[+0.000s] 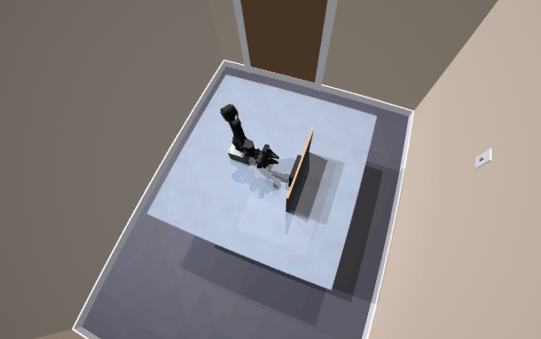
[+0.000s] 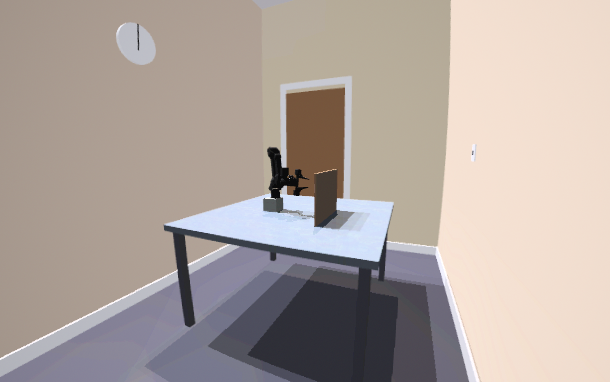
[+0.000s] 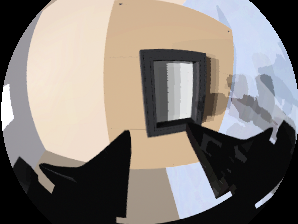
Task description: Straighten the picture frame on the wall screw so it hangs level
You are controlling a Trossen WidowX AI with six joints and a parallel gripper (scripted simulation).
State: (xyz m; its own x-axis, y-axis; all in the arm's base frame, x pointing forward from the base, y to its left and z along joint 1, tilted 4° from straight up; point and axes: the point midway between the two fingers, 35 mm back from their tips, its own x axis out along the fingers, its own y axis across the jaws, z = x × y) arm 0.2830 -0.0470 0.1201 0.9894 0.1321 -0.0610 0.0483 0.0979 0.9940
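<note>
The picture frame is 12 cm ahead of my gripper tip and 5 cm below it. From my gripper tip the other things lie so: tan wall panel (13 cm ahead, 7 cm below, 2 cm to the left).
</note>
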